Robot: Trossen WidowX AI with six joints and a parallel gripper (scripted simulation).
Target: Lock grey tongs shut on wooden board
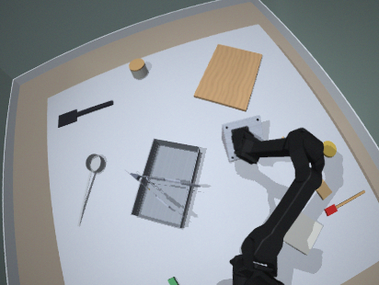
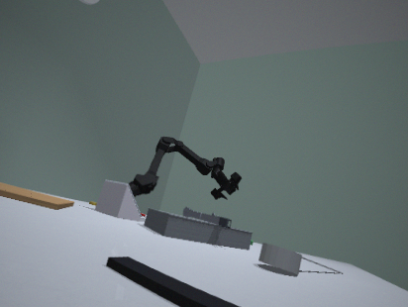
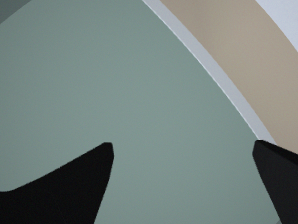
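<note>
The grey roasting tin lies 500 mm to the right of my gripper tip, 210 mm below it and 130 mm ahead of it. Also, from my gripper tip: wooden board: 940 mm to the right, 250 mm behind, 230 mm below; then yellow disc: 540 mm behind, 460 mm to the right, 220 mm below; then white block: 270 mm behind, 220 mm to the right, 220 mm below.
</note>
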